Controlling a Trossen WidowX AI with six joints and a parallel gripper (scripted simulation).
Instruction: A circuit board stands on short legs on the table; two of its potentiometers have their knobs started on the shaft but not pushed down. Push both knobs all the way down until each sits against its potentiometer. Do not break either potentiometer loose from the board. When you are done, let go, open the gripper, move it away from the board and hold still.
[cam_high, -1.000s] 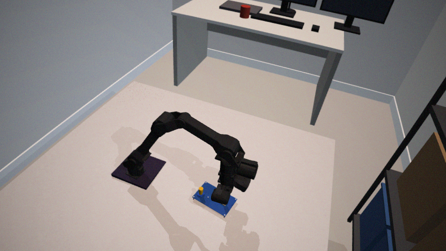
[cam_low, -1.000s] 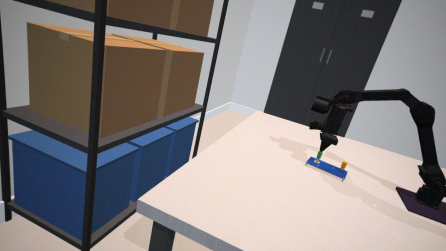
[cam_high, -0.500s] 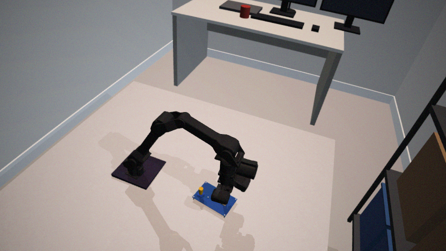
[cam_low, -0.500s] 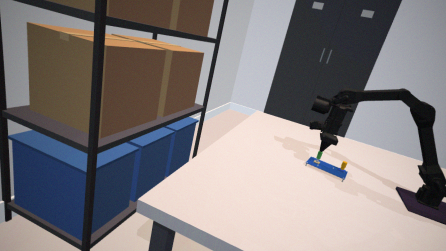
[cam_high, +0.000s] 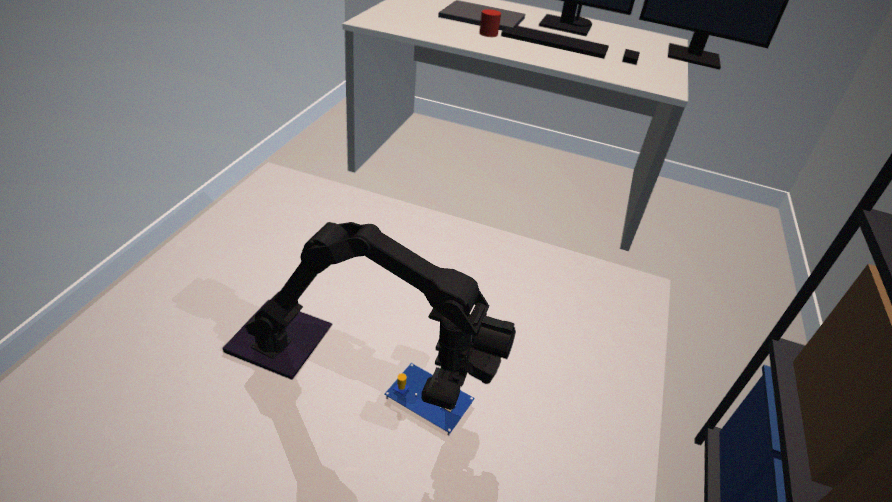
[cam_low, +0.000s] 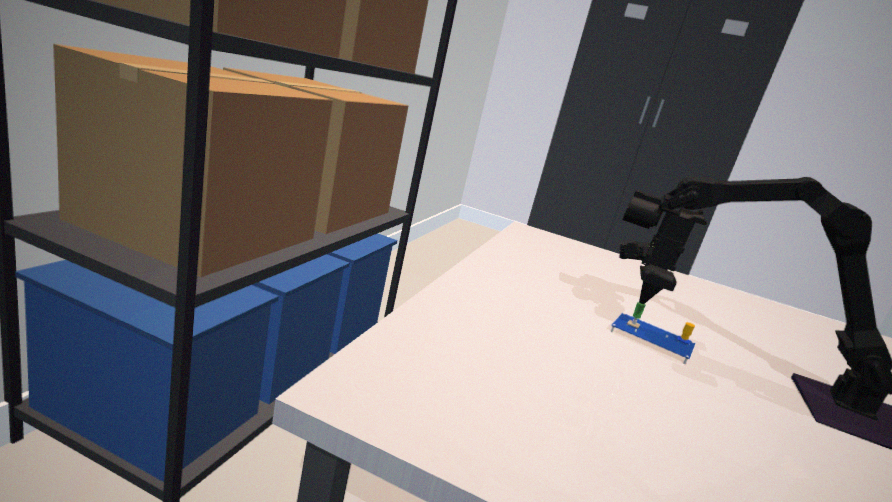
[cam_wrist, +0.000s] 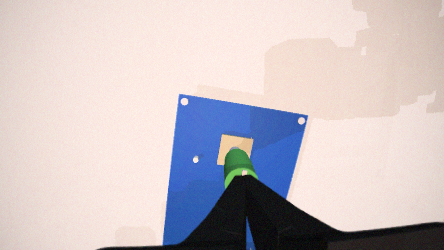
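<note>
My gripper tip is 10 mm above the green knob. From my gripper tip the other things lie so: yellow knob (100 mm behind, 30 mm below, 10 mm to the right).
</note>
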